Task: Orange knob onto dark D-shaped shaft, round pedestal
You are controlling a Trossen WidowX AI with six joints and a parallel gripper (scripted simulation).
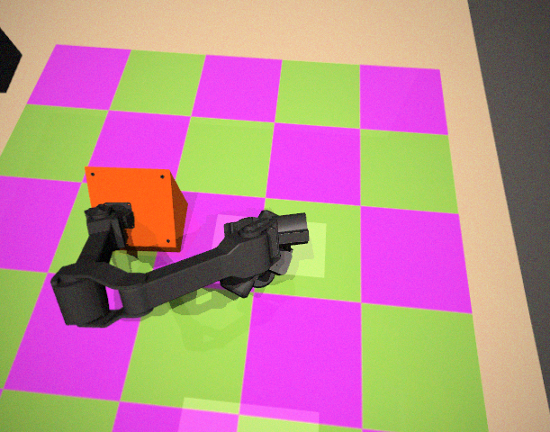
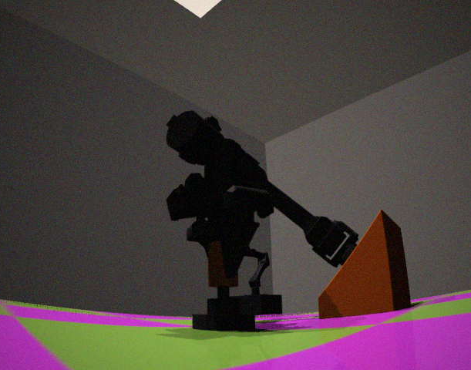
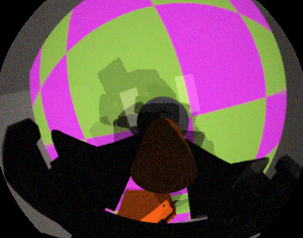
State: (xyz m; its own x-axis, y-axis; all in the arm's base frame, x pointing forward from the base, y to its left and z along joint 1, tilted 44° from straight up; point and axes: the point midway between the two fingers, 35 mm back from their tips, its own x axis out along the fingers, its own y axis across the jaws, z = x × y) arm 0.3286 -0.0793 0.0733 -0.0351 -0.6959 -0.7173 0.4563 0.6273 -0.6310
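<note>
My gripper tip is 2 cm below the orange knob. Also, from my gripper tip: dark round pedestal (4 cm below).
</note>
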